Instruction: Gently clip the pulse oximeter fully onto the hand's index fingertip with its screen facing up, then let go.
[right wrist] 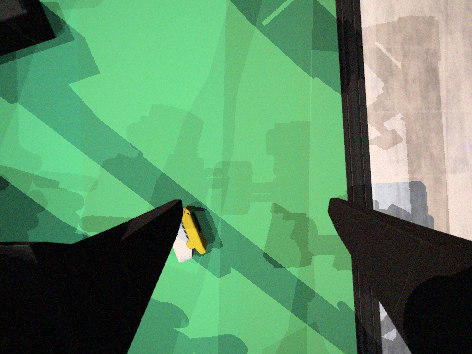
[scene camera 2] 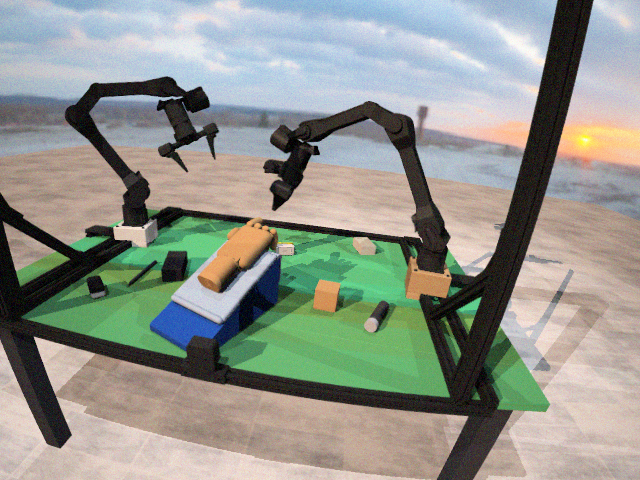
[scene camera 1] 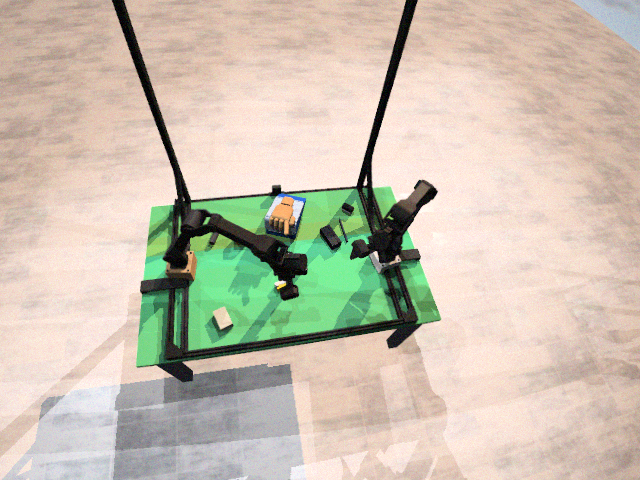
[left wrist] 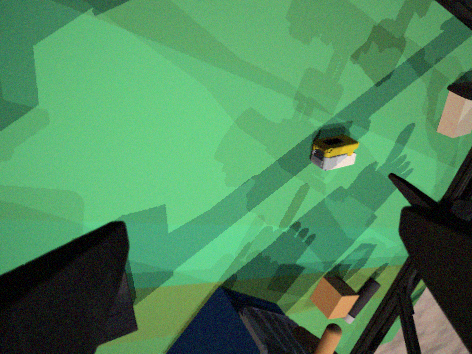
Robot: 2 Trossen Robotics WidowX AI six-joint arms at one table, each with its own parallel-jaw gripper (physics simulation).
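Frame: origin at the left arm's base, x left, y back, z up, level; millimetres.
Seen in the pictures: left gripper, fingertip midpoint: [scene camera 2: 201, 165] [left wrist: 264, 227]; right gripper, fingertip midpoint: [right wrist: 255, 205] [scene camera 2: 277, 205] [scene camera 1: 295, 285] [left wrist: 417, 132]; left arm's base, origin of the base link: [scene camera 2: 135, 223]; right arm's base, origin of the base link: [scene camera 2: 430, 266] [scene camera 1: 179, 261].
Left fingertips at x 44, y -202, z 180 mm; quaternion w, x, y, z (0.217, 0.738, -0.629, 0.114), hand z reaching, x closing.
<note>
Offsets run from my left fingertips to a thing's top centre. "pt": to the spot under its first point.
The pulse oximeter @[dx -86, dy -269, dz -207 mm] [scene camera 1: 280, 285] [scene camera 2: 285, 249] [left wrist: 334, 152] [right wrist: 194, 232], yellow above and white below, sits on the green table with its dark screen facing up. The tan hand [scene camera 1: 283, 210] [scene camera 2: 242, 248] lies on a sloping support, with one finger reaching past the others; no oximeter is on its visible fingers. My right gripper [scene camera 2: 272, 188] [right wrist: 255, 205] is open and empty above the table; in its wrist view one fingertip overlaps the oximeter's edge. My left gripper [scene camera 2: 200, 164] is open and empty, high above the table; its wrist view shows one of its fingers at the lower left.
The blue wedge @[pt dx -495, dy -66, dz -209 mm] [scene camera 2: 180, 322] carries the hand. A black box @[dx -237, dy +20, dz -204 mm] [scene camera 1: 329, 237] [scene camera 2: 174, 266], a thin rod @[dx -264, dy +100, dz -229 mm] [scene camera 1: 343, 230] [scene camera 2: 142, 272] and a small black object @[dx -364, dy +170, dz -206 mm] [scene camera 1: 347, 208] [scene camera 2: 96, 286] lie to one side. An orange block @[dx -368, dy -362, dz -189 mm] [scene camera 2: 326, 295] [left wrist: 332, 297], dark cylinder @[dx -428, dy -468, dz -211 mm] [scene camera 2: 376, 316] and cream block @[dx -28, dy -534, dz -209 mm] [scene camera 1: 222, 318] [scene camera 2: 364, 245] lie opposite.
</note>
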